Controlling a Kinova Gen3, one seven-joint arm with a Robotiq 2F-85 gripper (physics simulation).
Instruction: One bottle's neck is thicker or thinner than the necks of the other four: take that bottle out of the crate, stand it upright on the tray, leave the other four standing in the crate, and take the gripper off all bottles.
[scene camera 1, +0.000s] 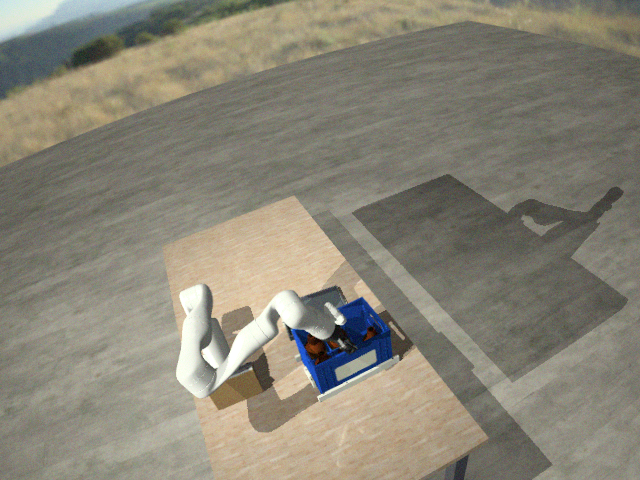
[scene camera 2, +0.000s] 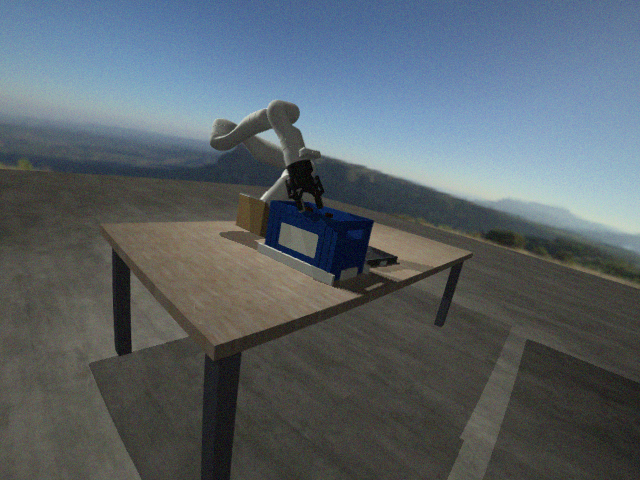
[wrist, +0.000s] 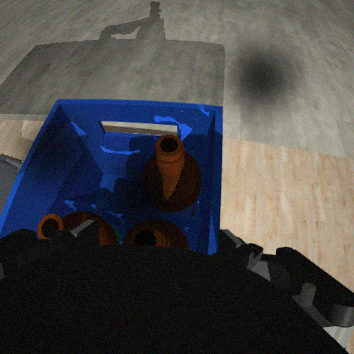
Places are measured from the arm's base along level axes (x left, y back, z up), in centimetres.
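Pixels of known places: gripper, fingertip midpoint: (scene camera 1: 347, 340) (scene camera 2: 312, 210) (wrist: 157, 238); arm's base, origin of the base link: (scene camera 2: 263, 212).
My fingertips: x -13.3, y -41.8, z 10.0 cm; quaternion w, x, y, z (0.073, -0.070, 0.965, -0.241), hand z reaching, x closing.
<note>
Ahead of a thing's pixels: the offset from my fingertips to its top centre. "spot": to the spot under its first point. Level surfaces: height alone.
A blue crate @(dy +0.6, dx +4.9, dz +0.2 cm) (scene camera 1: 356, 361) (scene camera 2: 320, 238) (wrist: 42, 175) stands on the table and holds brown bottles. In the wrist view one bottle @(dy -8.9, dx +1.3, dz -1.1 cm) (wrist: 170, 165) stands upright near the crate's far wall. A second bottle @(dy +0.2, dx +1.1, dz -1.1 cm) (wrist: 154, 234) shows from above at the near side. A third bottle @(spot: dy +1.1, dx +9.5, dz -1.1 cm) (wrist: 49, 225) at the near left has its neck offset to the left of its body. Other bottles are hidden under the gripper. My gripper (scene camera 2: 306, 200) (scene camera 1: 342, 342) is open and empty, just above the crate's rim over the near bottles. The dark grey tray (scene camera 1: 323, 298) (scene camera 2: 383, 256) lies flat behind the crate.
The crate sits on a white base @(spot: dy -0.7, dx -5.4, dz -16.0 cm) (scene camera 1: 361, 379) (scene camera 2: 294, 263). A cardboard box (scene camera 1: 237, 387) (scene camera 2: 251, 213) stands by the arm's foot. The wooden table @(dz -17.4 cm) (scene camera 1: 361, 433) (scene camera 2: 216, 278) (wrist: 281, 197) ends close beyond the crate's far side.
</note>
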